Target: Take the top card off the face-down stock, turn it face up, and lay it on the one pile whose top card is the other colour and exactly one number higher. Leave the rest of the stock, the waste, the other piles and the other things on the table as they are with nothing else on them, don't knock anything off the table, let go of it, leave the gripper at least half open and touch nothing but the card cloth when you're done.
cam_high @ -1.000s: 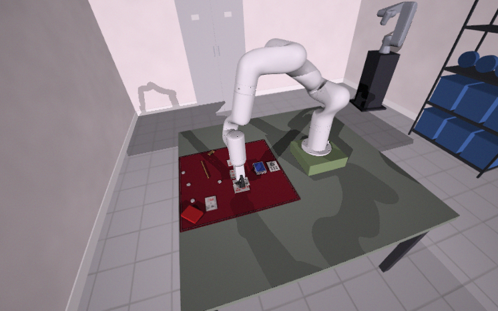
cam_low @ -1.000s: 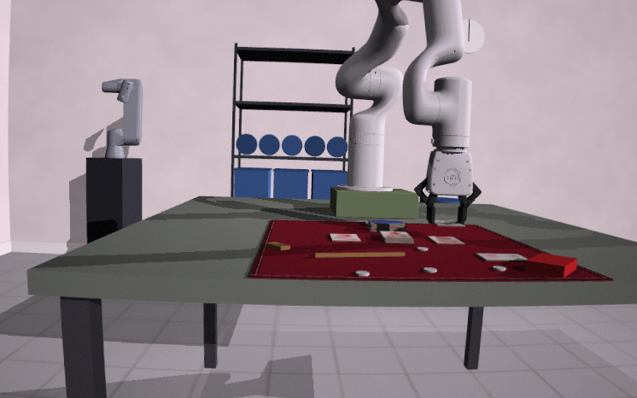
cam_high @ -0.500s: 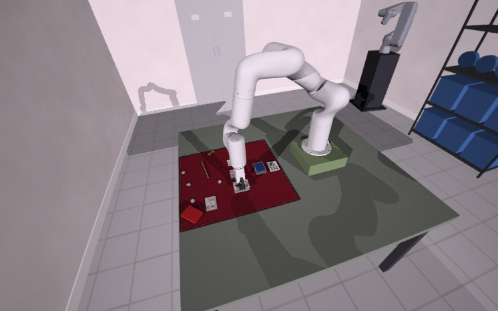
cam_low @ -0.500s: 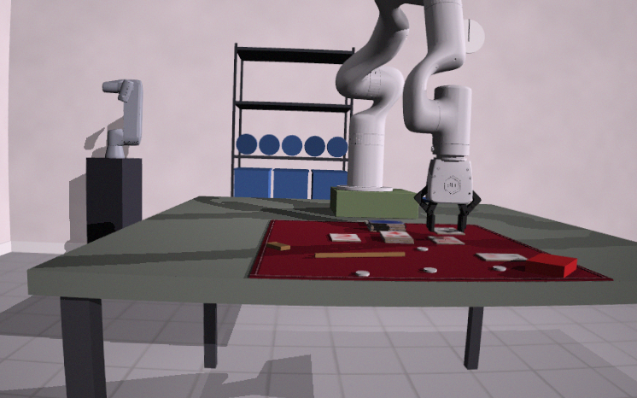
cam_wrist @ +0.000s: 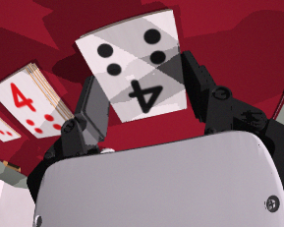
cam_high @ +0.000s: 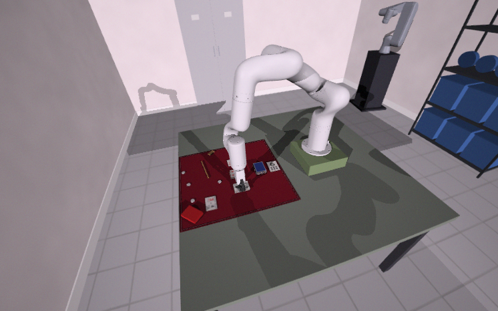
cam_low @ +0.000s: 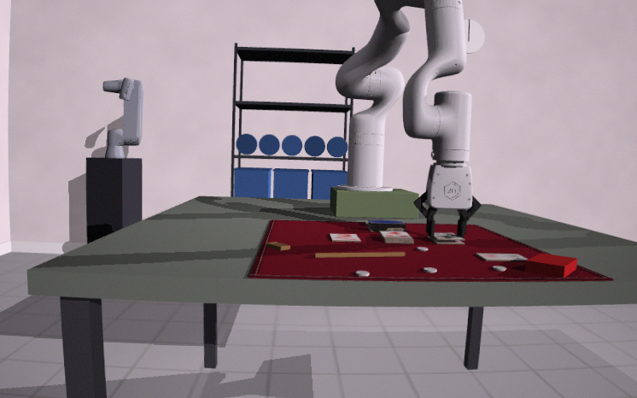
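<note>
Right now the red card cloth is 110 mm to the right of my hand, 50 mm ahead of it and 40 mm below it. Round my hand: red box (270 mm ahead, 150 mm to the left, 20 mm below); then wooden stick (220 mm ahead, 190 mm to the right, 20 mm below); then face-up card (170 mm ahead, 90 mm to the left, 20 mm below).
</note>
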